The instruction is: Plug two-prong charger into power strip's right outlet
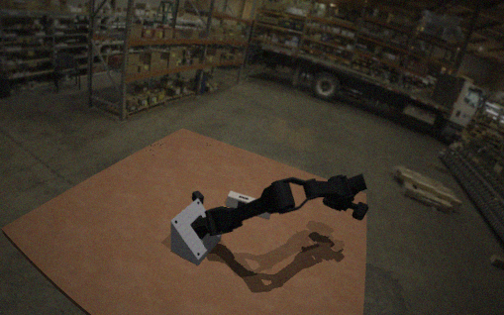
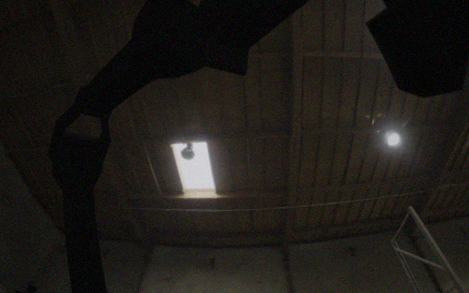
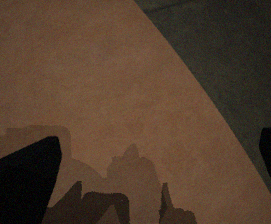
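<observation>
The two-prong charger is 100 mm behind my gripper tip, 640 mm to the left of it and 140 mm below it.
</observation>
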